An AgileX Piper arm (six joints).
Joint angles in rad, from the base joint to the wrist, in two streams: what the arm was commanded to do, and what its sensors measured. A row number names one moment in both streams.
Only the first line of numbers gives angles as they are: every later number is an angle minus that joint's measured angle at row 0.
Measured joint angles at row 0: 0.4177, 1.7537, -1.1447, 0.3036, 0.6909, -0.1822
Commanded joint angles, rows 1 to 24: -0.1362, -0.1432, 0.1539, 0.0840, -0.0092, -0.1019; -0.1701, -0.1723, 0.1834, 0.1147, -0.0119, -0.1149; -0.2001, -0.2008, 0.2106, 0.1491, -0.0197, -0.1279; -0.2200, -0.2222, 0.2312, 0.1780, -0.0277, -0.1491; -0.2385, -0.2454, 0.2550, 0.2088, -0.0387, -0.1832; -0.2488, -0.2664, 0.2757, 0.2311, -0.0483, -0.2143; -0.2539, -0.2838, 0.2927, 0.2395, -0.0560, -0.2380; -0.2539, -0.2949, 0.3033, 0.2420, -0.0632, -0.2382; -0.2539, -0.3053, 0.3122, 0.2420, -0.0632, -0.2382; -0.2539, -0.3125, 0.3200, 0.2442, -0.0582, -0.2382; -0.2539, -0.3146, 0.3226, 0.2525, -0.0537, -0.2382; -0.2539, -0.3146, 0.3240, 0.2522, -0.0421, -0.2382; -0.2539, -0.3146, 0.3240, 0.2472, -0.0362, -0.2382; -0.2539, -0.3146, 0.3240, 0.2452, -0.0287, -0.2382; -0.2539, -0.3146, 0.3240, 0.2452, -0.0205, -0.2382; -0.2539, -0.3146, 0.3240, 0.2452, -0.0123, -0.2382; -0.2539, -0.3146, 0.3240, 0.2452, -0.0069, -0.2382; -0.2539, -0.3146, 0.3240, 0.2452, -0.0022, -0.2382; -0.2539, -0.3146, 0.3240, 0.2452, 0.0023, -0.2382; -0.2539, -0.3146, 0.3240, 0.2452, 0.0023, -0.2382; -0.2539, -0.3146, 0.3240, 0.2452, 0.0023, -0.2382; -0.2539, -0.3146, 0.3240, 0.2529, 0.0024, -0.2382; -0.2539, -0.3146, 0.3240, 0.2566, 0.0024, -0.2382; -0.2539, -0.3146, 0.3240, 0.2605, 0.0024, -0.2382
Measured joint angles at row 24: -0.2470, -0.3077, 0.3198, 0.2469, -0.0018, -0.2310
